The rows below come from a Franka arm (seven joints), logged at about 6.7 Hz.
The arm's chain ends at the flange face. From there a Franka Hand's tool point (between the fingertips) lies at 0.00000 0.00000 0.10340 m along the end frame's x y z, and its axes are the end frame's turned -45 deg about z.
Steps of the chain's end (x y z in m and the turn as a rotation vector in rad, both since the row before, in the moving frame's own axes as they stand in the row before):
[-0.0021, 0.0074, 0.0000, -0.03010, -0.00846, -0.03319]
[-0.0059, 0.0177, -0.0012, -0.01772, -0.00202, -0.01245]
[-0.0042, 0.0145, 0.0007, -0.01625, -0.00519, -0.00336]
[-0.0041, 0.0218, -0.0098, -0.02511, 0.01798, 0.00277]
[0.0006, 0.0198, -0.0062, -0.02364, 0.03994, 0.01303]
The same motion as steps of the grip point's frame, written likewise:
[-0.0095, 0.0054, -0.0001, -0.01530, -0.02727, -0.03319]
[-0.0181, 0.0095, -0.0012, -0.01110, -0.01396, -0.01245]
[-0.0148, 0.0081, 0.0007, -0.00782, -0.01516, -0.00336]
[-0.0188, 0.0157, -0.0098, -0.03047, -0.00504, 0.00277]
[-0.0124, 0.0191, -0.0063, -0.04496, 0.01153, 0.01303]

